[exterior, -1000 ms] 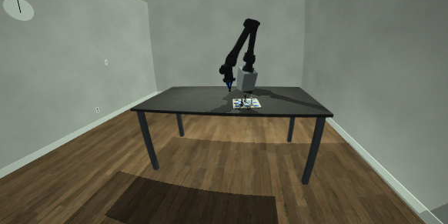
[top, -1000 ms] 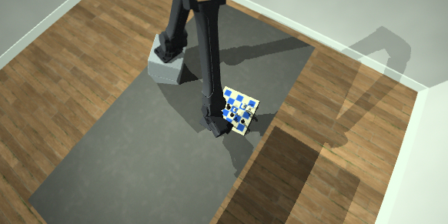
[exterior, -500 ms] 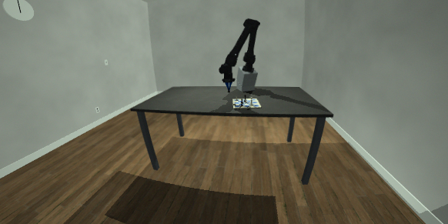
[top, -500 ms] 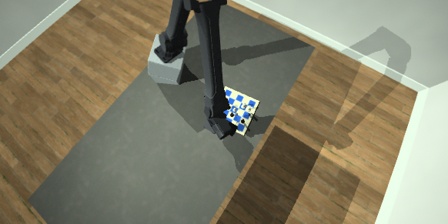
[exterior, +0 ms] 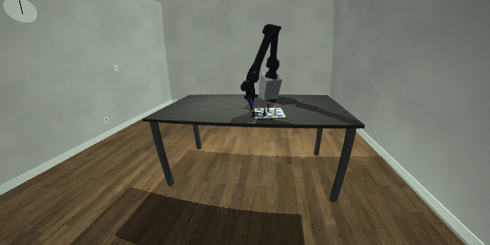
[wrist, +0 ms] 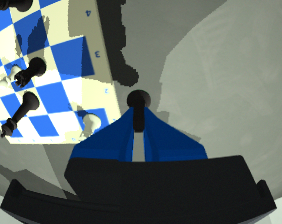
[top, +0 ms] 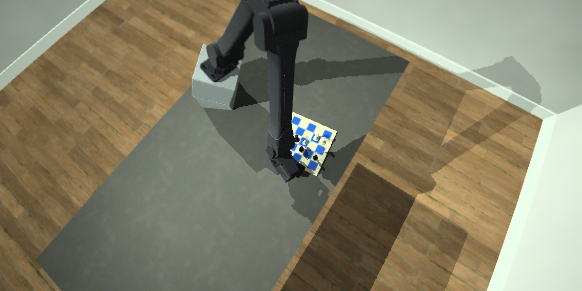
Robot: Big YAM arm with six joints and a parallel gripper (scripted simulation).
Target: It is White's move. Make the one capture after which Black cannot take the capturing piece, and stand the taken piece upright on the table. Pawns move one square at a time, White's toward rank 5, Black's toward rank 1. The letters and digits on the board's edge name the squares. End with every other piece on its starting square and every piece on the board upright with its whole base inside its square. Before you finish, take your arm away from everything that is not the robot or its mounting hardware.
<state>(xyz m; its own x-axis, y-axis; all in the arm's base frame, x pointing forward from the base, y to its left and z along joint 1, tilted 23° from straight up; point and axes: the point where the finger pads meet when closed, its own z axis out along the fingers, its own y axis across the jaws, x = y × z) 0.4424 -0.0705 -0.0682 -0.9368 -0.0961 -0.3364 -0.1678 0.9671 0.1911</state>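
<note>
Right now my hand is 40 mm past the white piece, 50 mm to the right of it and 20 mm above it. The rest, counted from my hand: black piece (10 mm below); cream chessboard (10 mm ahead, 140 mm to the left, 40 mm below).
</note>
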